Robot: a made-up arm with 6 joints.
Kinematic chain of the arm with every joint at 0, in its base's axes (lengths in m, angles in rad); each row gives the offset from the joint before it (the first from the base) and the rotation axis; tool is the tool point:
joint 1: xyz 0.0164 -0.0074 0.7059 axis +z
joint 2: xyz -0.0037 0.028 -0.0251 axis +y
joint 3: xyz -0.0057 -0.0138 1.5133 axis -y
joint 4: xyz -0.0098 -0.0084 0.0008 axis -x
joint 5: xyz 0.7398 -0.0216 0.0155 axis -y
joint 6: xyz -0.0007 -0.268 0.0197 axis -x
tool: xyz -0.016 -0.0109 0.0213
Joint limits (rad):
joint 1: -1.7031..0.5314
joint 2: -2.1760..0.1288
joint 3: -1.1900..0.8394
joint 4: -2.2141..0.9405
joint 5: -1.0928..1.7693
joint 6: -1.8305..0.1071
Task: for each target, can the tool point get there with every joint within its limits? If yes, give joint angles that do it. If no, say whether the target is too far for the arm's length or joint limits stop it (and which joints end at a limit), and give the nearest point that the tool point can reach.
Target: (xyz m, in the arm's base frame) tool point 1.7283 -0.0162 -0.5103
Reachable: no: joint limits stop it (at a limit: joint 1, joint 2, joint 3, joint 4, joint 5) | nearest point 0.2986 0.6115 0.2686 | short by 1.745 m
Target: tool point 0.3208 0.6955 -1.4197
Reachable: no: joint limits stop it (at a limit: joint 1, joint 2, joint 3) | nearest point 0.1579 0.5976 0.2238 | short by 1.654 m
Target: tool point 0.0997 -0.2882 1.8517
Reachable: yes | joints -0.6918 -0.3096 -0.3190 -0.9994 1.4833 -1.3974
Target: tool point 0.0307 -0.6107 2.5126
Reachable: yes | joints -1.1359 -0.0553 0.6716 -0.7370 0.7952 -0.6149
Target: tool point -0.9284 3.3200 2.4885
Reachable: no: too far | nearest point -0.5373 1.9425 1.7393 | short by 1.616 m
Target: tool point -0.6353 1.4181 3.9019
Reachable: no: too far | nearest point -0.3998 0.9029 2.7349 | short by 1.297 m
